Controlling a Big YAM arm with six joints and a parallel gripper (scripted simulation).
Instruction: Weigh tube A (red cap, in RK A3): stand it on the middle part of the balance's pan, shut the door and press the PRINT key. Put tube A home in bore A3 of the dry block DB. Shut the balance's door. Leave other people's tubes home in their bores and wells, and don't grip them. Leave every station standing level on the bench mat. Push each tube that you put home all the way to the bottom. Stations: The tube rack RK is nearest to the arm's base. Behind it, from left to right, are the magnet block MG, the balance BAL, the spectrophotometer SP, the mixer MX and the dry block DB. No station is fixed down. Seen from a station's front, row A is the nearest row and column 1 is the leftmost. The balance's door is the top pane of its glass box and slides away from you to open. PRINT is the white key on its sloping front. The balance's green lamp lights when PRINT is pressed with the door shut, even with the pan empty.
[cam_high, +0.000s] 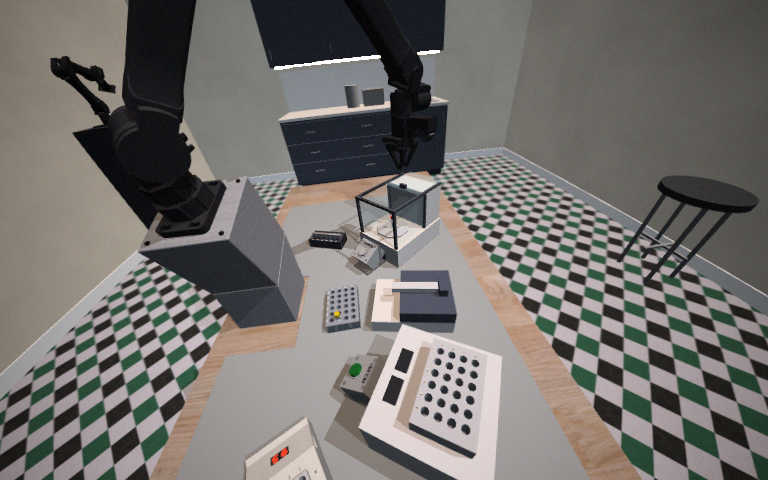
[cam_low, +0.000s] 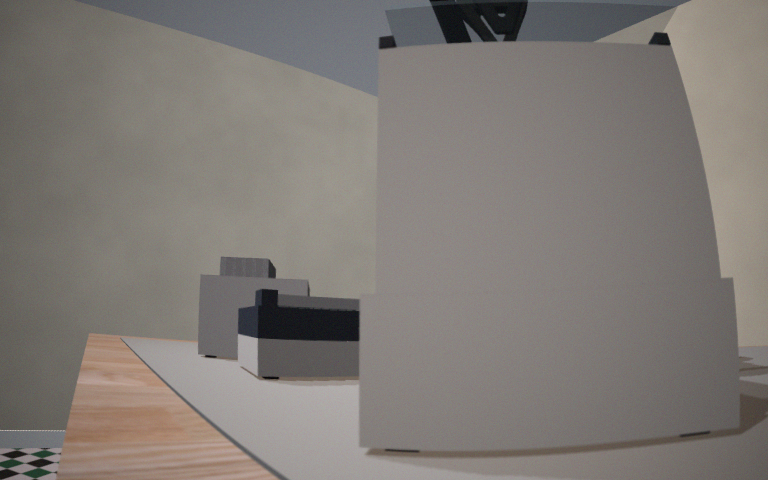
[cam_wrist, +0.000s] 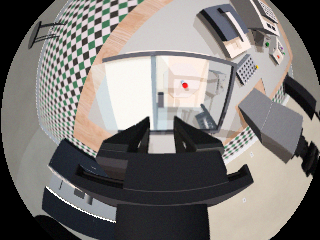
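Right now my hand is 70 mm above the balance door, 20 mm to the right of it and 20 mm short of it. From my hand the other things lie so: magnet block 300 mm behind, 260 mm below, 20 mm to the left; spectrophotometer 320 mm to the right, 220 mm below, 20 mm behind; tube rack 300 mm to the right, 270 mm below, 220 mm behind.
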